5 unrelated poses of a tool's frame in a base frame.
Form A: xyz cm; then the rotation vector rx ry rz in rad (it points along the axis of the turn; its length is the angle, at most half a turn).
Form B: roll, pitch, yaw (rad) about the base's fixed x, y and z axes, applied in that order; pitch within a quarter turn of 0, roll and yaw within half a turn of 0; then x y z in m. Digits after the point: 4 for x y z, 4 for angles.
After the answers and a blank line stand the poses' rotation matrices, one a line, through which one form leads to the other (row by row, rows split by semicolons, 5 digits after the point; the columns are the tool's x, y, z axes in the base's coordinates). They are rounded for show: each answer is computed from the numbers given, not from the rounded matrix.
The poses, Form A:
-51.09 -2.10 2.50 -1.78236 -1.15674 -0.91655
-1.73 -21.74 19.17 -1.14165 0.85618 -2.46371
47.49 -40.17 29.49 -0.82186 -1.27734 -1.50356
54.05 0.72 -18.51 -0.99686 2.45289 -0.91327
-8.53 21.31 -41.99 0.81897 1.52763 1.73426
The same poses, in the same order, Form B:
-2.6247 -1.0749 0.8388 -0.5109 -0.0210 0.0250
-0.8884 -0.6332 -2.4928 -0.0173 -0.2174 0.1917
0.9626 -1.1681 -2.4809 0.4749 -0.4017 0.2949
-2.4003 0.0673 -2.3434 0.5405 0.0072 -0.1851
1.4558 -0.0221 2.1822 -0.0853 0.2131 -0.4199

0.31800 0.93717 0.14348; 0.35394 -0.25774 0.89905; 0.87955 -0.23512 -0.41367
-0.64231 0.01515 0.76629; -0.48709 -0.78000 -0.39287; 0.59175 -0.62560 0.50838
-0.30940 0.94680 -0.08862; -0.24048 0.01226 0.97058; 0.92002 0.32160 0.22389
-0.69642 -0.49650 0.51816; -0.71448 0.54739 -0.43576; -0.06728 -0.67368 -0.73595
-0.57384 -0.08139 0.81491; 0.81867 -0.08385 0.56811; 0.02209 0.99315 0.11475

